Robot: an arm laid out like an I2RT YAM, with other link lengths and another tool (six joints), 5 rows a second.
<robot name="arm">
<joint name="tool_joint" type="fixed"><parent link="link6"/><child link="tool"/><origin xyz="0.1 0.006 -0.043" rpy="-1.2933 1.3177 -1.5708"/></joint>
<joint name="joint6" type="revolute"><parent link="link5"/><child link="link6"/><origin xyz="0.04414 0 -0.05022" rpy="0 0 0"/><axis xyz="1 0 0"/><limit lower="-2.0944" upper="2.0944"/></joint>
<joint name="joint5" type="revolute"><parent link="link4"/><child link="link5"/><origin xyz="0.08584 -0.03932 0.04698" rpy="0 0 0"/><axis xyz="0 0 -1"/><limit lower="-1.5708" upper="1.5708"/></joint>
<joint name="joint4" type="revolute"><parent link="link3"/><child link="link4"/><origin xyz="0.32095 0.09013 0.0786" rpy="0 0 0"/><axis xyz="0 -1 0"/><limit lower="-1.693" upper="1.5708"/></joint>
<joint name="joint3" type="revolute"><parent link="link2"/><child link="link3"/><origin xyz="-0.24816 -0.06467 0" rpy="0 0 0"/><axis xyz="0 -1 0"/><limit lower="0" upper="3.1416"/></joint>
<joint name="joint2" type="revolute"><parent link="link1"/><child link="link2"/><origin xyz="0.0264 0.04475 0.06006" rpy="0 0 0"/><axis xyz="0 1 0"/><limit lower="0" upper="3.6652"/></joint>
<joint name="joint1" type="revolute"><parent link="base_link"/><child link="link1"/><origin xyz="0 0 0.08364" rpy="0 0 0"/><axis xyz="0 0 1"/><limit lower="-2.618" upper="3.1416"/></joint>
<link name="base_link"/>
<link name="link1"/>
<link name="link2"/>
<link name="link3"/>
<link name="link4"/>
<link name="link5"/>
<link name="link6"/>
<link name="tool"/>
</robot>
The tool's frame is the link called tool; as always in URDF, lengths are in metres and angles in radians.
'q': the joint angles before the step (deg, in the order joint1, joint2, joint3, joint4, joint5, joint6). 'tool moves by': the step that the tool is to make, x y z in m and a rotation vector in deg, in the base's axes. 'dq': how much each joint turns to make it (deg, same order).
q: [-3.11 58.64 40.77 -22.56 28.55 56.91]
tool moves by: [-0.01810 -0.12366 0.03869 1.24 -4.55 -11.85]
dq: [-21.32 -2.35 2.99 0.56 -8.90 -4.31]
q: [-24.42 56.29 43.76 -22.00 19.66 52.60]
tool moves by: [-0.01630 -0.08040 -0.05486 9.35 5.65 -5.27]
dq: [-14.43 13.47 4.14 0.07 -10.21 -1.94]
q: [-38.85 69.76 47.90 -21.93 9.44 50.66]
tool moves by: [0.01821 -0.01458 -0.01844 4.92 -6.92 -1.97]
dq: [-2.20 5.34 -0.59 7.41 -5.77 5.89]
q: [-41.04 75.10 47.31 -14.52 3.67 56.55]
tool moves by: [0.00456 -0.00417 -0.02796 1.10 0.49 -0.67]
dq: [-0.01 4.25 -1.05 4.16 0.14 0.82]
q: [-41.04 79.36 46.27 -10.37 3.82 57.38]
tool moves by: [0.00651 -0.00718 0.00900 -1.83 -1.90 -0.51]
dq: [0.00 0.21 0.52 2.31 0.46 0.24]
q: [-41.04 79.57 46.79 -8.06 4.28 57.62]
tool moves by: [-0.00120 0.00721 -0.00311 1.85 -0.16 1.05]
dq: [0.00 -0.38 -0.48 -1.02 -1.78 0.43]
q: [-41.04 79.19 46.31 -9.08 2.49 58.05]
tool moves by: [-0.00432 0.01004 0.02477 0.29 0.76 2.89]
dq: [0.08 -3.47 1.99 -6.17 -1.89 -2.10]
